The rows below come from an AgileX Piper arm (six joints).
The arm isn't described. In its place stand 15 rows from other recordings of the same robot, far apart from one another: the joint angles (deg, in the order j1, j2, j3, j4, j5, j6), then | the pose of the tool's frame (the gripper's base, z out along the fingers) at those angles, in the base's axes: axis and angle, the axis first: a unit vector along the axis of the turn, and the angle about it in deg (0 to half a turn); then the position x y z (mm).
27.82 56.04 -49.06 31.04 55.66 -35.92 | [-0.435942 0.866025 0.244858 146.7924 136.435 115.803 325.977]
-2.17 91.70 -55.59 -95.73 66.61 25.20 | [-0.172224 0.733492 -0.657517 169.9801 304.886 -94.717 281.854]
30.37 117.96 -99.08 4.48 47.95 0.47 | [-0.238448 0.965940 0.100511 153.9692 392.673 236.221 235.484]
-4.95 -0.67 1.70 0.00 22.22 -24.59 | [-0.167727 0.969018 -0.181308 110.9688 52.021 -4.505 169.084]
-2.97 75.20 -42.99 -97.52 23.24 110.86 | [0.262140 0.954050 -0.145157 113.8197 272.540 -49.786 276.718]
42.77 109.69 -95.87 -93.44 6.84 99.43 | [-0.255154 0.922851 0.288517 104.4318 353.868 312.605 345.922]
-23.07 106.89 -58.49 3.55 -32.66 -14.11 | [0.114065 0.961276 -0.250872 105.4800 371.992 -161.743 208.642]
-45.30 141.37 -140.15 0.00 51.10 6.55 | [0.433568 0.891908 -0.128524 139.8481 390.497 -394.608 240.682]
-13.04 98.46 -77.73 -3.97 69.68 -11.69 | [0.001046 0.999169 -0.040758 176.3315 324.435 -81.205 259.302]
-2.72 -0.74 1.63 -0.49 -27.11 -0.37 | [0.013223 0.998528 -0.052599 58.8742 43.447 -1.709 245.011]
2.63 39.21 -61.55 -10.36 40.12 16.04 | [0.094198 0.995404 0.017252 102.2571 106.927 -5.645 446.836]
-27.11 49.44 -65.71 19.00 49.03 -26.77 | [0.036205 0.994204 -0.101230 116.2487 144.226 -48.705 435.192]
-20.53 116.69 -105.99 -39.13 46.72 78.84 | [0.648397 0.750136 -0.129916 131.1515 425.497 -203.985 297.586]
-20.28 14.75 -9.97 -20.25 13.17 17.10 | [0.181026 0.963889 -0.195314 104.9557 68.877 -33.102 236.058]
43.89 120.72 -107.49 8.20 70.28 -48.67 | [-0.709066 0.702093 0.065504 168.2198 313.685 318.714 243.584]
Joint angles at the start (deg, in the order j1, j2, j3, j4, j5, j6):
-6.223 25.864 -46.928 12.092 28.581 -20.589
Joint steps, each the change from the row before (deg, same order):
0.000 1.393 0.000 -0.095 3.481 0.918
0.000 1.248 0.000 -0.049 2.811 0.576
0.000 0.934 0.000 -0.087 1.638 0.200
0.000 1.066 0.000 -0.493 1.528 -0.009
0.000 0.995 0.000 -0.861 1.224 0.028
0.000 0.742 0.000 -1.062 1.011 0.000
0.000 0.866 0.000 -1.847 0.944 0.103
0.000 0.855 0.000 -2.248 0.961 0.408
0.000 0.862 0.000 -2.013 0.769 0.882
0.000 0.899 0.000 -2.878 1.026 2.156
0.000 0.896 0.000 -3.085 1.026 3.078
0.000 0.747 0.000 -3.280 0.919 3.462
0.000 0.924 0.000 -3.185 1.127 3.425
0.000 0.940 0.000 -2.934 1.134 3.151
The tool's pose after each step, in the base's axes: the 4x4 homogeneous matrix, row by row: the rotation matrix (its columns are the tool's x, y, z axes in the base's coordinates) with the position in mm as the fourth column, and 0 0 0 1 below. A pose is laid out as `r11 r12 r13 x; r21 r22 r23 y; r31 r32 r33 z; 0 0 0 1`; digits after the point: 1 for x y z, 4 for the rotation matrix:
-0.1164 -0.0206 0.9930 75.8; -0.1517 0.9884 0.0027 1.8; -0.9816 -0.1503 -0.1182 400.5; 0 0 0 1
-0.1837 -0.0379 0.9822 81.1; -0.1405 0.9900 0.0120 2.0; -0.9729 -0.1358 -0.1872 394.5; 0 0 0 1
-0.2262 -0.0479 0.9729 84.9; -0.1369 0.9904 0.0169 1.9; -0.9644 -0.1294 -0.2306 390.7; 0 0 0 1
-0.2696 -0.0556 0.9614 89.2; -0.1424 0.9897 0.0174 1.4; -0.9524 -0.1322 -0.2748 386.7; 0 0 0 1
-0.3075 -0.0594 0.9497 93.1; -0.1521 0.9883 0.0125 0.4; -0.9393 -0.1406 -0.3130 383.1; 0 0 0 1
-0.3381 -0.0607 0.9392 95.8; -0.1650 0.9863 0.0043 -0.7; -0.9265 -0.1535 -0.3435 380.2; 0 0 0 1
-0.3714 -0.0575 0.9267 99.0; -0.1857 0.9825 -0.0134 -2.8; -0.9097 -0.1770 -0.3756 377.1; 0 0 0 1
-0.4058 -0.0511 0.9125 102.0; -0.2053 0.9780 -0.0365 -5.4; -0.8906 -0.2022 -0.4074 374.0; 0 0 0 1
-0.4367 -0.0419 0.8986 105.1; -0.2132 0.9753 -0.0581 -7.8; -0.8740 -0.2169 -0.4349 371.1; 0 0 0 1
-0.4742 -0.0199 0.8802 107.9; -0.2086 0.9738 -0.0904 -11.3; -0.8553 -0.2265 -0.4660 367.9; 0 0 0 1
-0.5104 0.0123 0.8598 110.5; -0.1894 0.9737 -0.1263 -15.0; -0.8388 -0.2273 -0.4947 364.8; 0 0 0 1
-0.5403 0.0516 0.8399 112.4; -0.1651 0.9722 -0.1659 -19.0; -0.8251 -0.2283 -0.5167 362.4; 0 0 0 1
-0.5721 0.0910 0.8151 114.7; -0.1383 0.9689 -0.2052 -23.1; -0.8084 -0.2301 -0.5417 359.5; 0 0 0 1
-0.6007 0.1284 0.7891 117.0; -0.1121 0.9637 -0.2422 -27.0; -0.7915 -0.2340 -0.5646 356.7; 0 0 0 1

